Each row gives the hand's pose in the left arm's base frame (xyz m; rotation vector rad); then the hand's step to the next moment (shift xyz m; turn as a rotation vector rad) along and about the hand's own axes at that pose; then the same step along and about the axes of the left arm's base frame.
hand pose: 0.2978 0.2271 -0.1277 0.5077 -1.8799 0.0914
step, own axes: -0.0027 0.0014 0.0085 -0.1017 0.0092 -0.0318
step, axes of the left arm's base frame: -0.0073 -0.0005 -0.0053 0.0525 0.0485 -0.0795
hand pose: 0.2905 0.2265 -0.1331 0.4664 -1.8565 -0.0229
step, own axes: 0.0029 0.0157 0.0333 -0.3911 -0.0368 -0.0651
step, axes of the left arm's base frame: -0.0361 0.0064 -0.0047 0.1716 0.1080 -0.3427
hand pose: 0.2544 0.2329 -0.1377 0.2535 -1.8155 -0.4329
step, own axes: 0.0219 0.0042 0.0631 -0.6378 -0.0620 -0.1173
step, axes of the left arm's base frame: -0.0664 0.0055 0.0059 0.2904 0.1725 -0.5571
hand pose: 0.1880 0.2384 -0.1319 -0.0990 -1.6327 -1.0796
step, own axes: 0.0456 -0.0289 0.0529 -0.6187 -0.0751 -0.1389
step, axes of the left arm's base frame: -0.0723 -0.0013 0.0220 0.2916 0.1416 -0.5501
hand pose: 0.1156 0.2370 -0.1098 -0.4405 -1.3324 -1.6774
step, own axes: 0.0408 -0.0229 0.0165 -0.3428 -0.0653 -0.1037
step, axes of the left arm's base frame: -0.0439 -0.0029 0.0229 0.1489 0.0542 -0.3277
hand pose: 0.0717 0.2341 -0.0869 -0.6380 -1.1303 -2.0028
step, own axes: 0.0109 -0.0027 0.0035 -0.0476 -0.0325 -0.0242
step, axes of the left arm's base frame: -0.0085 0.0001 0.0081 0.0015 0.0070 -0.0621
